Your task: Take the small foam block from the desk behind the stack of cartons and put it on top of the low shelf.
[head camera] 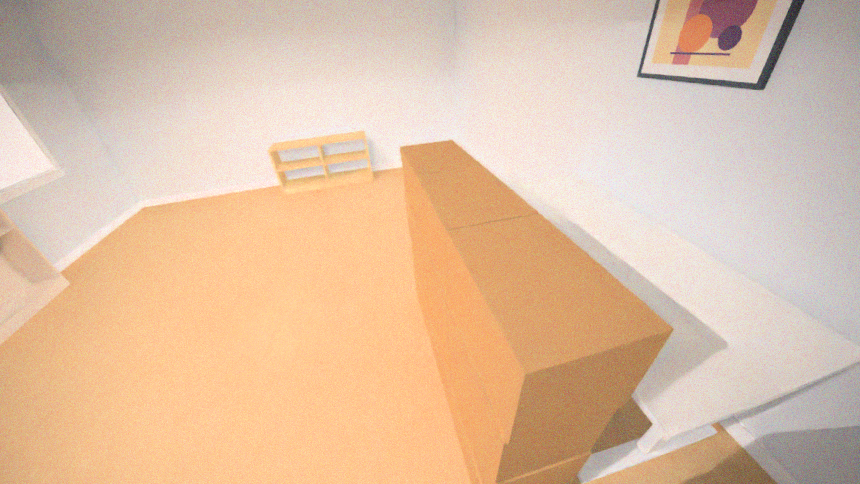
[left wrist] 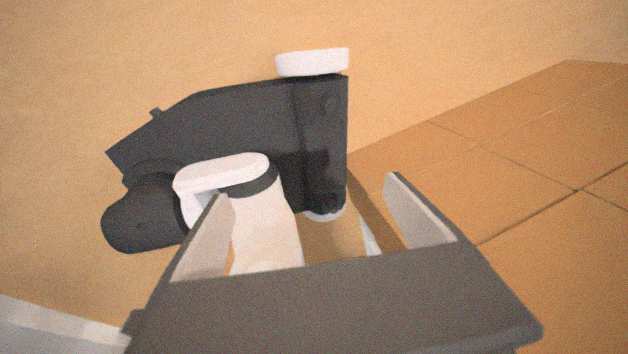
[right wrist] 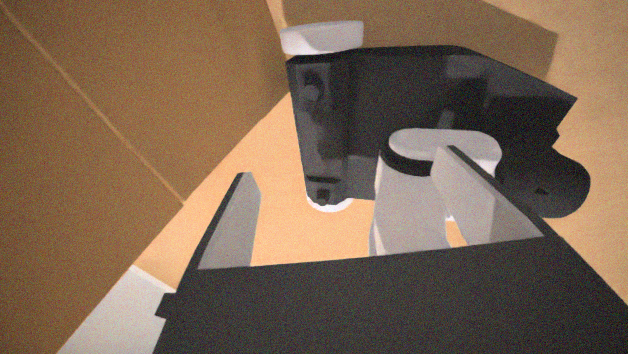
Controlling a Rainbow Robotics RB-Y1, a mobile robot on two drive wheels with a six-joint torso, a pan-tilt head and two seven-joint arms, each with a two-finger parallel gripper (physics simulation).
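Frame: origin at the robot's base, x ahead, y left, z up, level; metres.
Seen in the pictures: left gripper, fingertip midpoint: (left wrist: 309,193); right gripper, fingertip midpoint: (right wrist: 342,172).
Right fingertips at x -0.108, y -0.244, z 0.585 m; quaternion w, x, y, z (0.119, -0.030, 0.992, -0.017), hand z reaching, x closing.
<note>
A point is followed by its place in that frame.
The stack of cartons (head camera: 559,288) @[z 1.081, x 0.294, y -0.252 m] (left wrist: 535,215) @[z 0.542, x 0.403, y -0.058 m] (right wrist: 100,75) @[z 0.514, x 0.149, y -0.290 m] stands right of centre in the head view, at the right in the left wrist view and at the left in the right wrist view. The white desk (head camera: 764,337) @[z 0.720, x 0.387, y -1.016 m] runs behind it along the right wall, and the cartons hide part of its top. The foam block does not show in any view. The low shelf (head camera: 323,159) @[z 0.385, x 3.627, y 1.452 m], pale wood with open compartments, stands against the far wall. My left gripper (left wrist: 309,193) @[z 0.580, x -0.136, y 0.221 m] is open and empty. My right gripper (right wrist: 342,172) @[z 0.585, x -0.108, y -0.244 m] is open and empty. Both are beside my base, apart from the cartons.
Wooden floor (head camera: 270,300) @[z 0.001, x 1.421, y 1.296 m] lies left of the cartons and reaches toward the low shelf. A pale wooden piece of furniture (head camera: 27,276) @[z 0.166, x 1.659, y 3.687 m] stands at the left edge. A framed picture (head camera: 710,36) @[z 1.515, x 1.165, y -1.110 m] hangs above the desk. A pale surface (right wrist: 115,310) @[z 0.671, x 3.641, y 3.082 m] shows low in the right wrist view.
</note>
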